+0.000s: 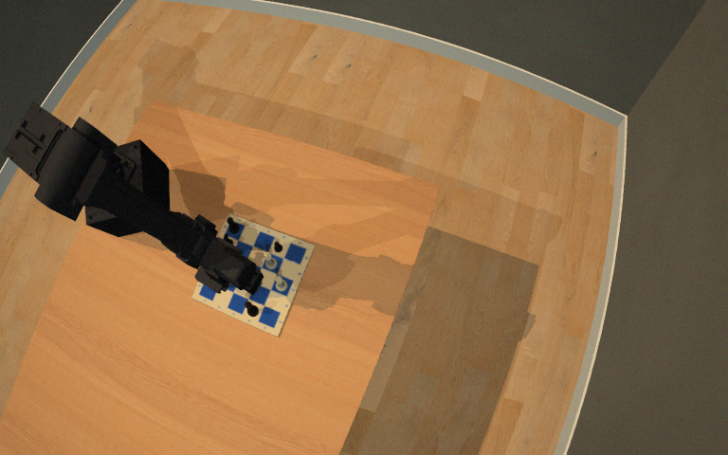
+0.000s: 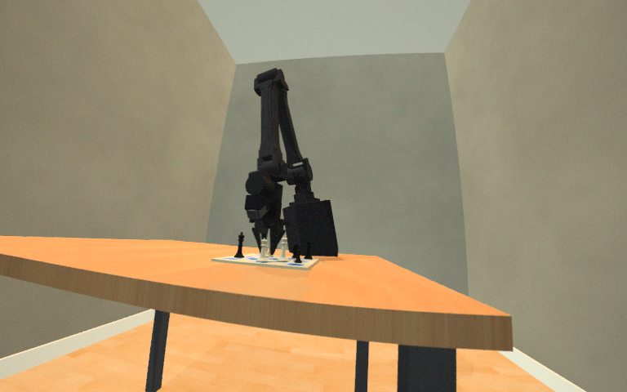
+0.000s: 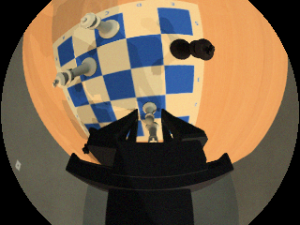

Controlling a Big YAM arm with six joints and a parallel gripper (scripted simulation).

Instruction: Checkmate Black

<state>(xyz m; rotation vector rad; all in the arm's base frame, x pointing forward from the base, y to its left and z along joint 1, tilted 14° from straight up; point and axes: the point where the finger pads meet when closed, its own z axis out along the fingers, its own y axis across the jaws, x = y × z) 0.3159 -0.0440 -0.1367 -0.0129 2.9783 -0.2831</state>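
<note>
My hand is 40 mm to the right of the chessboard, 40 mm short of it and 20 mm above it. Also, from my hand: tall black piece: 80 mm ahead, 40 mm to the right, 20 mm above.
</note>
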